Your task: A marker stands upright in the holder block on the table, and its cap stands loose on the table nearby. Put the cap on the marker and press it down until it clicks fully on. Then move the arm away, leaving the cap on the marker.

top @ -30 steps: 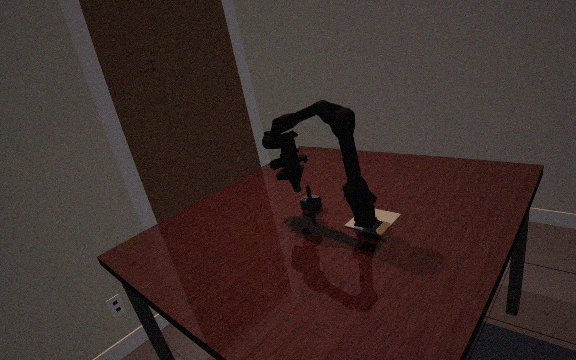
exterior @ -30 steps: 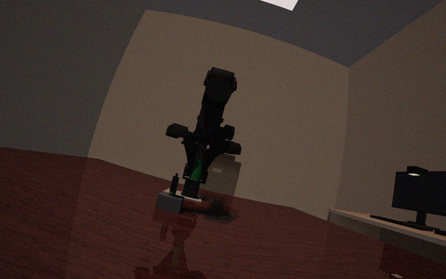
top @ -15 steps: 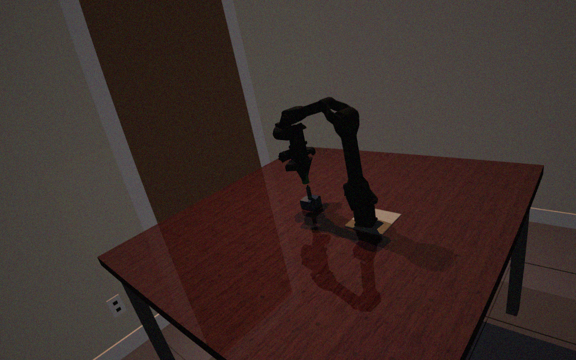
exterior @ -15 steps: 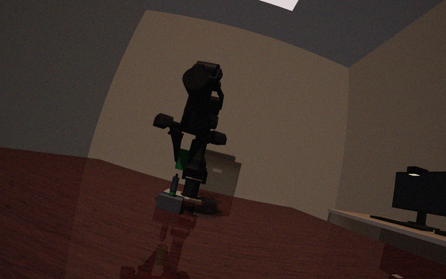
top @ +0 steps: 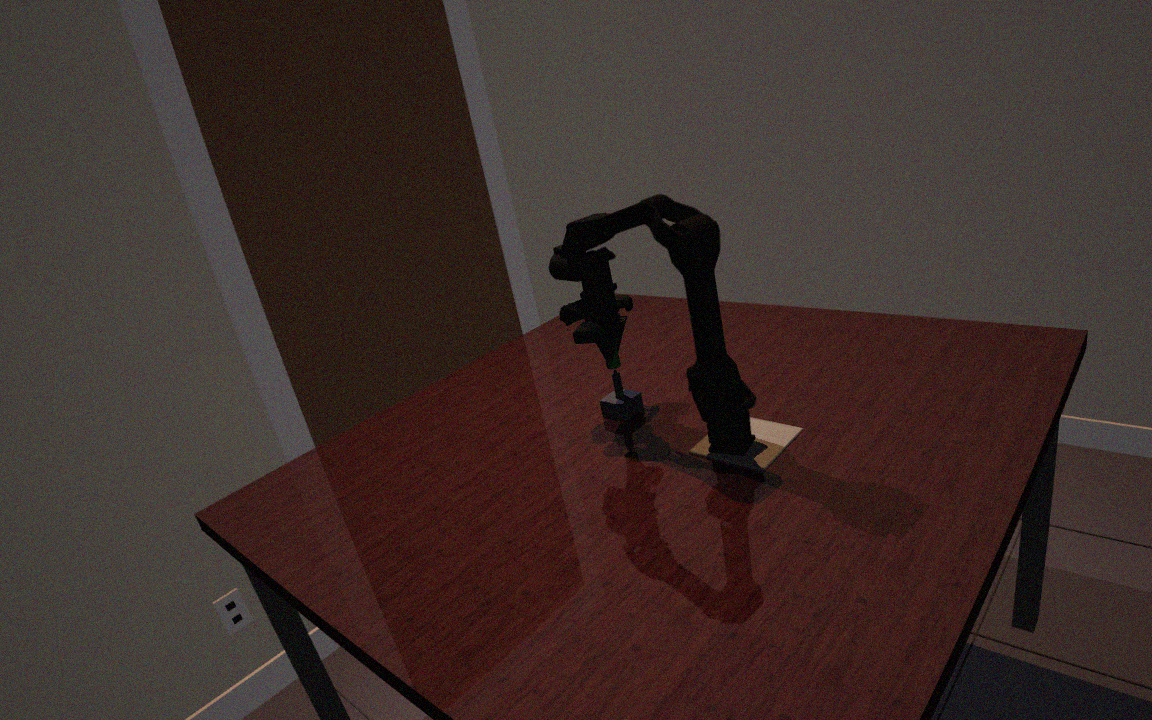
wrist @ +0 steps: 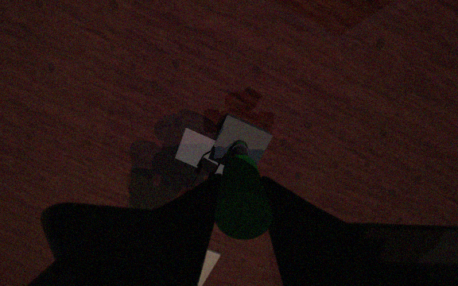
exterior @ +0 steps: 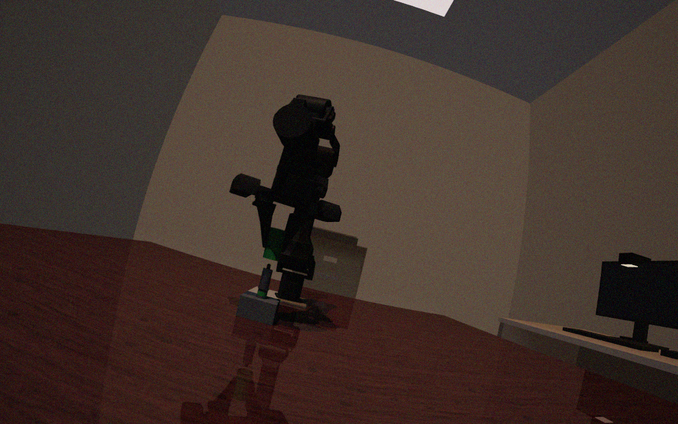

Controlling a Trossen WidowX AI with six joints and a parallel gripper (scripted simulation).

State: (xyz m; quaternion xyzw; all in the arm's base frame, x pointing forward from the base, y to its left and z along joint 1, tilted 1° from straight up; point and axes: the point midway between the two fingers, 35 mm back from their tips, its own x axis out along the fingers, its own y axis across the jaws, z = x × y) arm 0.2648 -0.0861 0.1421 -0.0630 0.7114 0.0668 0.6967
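My gripper tip is 10 cm above the grey holder block. Round my gripper tip: green cap 1 cm above.
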